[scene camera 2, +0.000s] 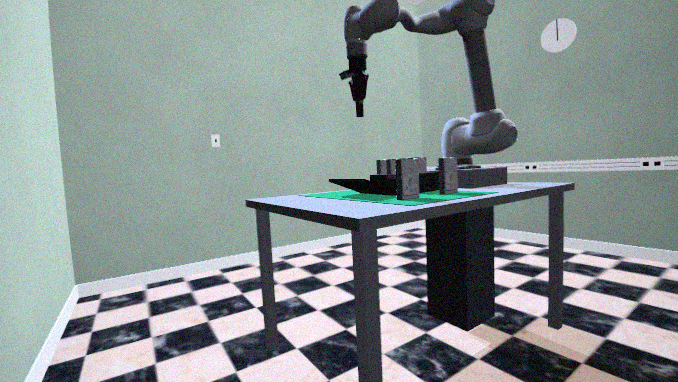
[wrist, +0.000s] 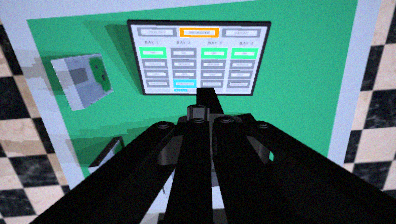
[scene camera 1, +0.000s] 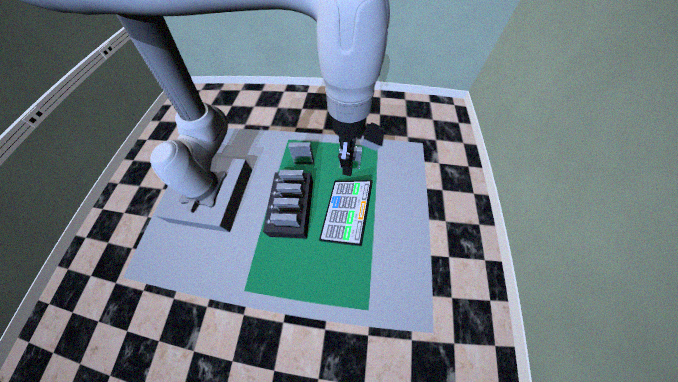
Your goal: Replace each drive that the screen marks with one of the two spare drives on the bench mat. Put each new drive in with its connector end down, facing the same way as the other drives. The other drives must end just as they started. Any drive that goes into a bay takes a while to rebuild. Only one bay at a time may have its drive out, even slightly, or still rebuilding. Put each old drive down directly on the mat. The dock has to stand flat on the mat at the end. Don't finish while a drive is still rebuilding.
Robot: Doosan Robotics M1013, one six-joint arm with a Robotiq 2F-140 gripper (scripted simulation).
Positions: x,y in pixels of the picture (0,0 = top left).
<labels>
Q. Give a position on a green mat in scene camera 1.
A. At 309,270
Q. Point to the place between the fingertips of the gripper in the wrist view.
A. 204,101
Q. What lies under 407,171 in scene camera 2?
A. A spare drive.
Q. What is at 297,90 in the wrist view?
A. A green mat.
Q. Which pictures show the gripper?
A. Scene camera 2, the wrist view and scene camera 1: all of them.
</labels>
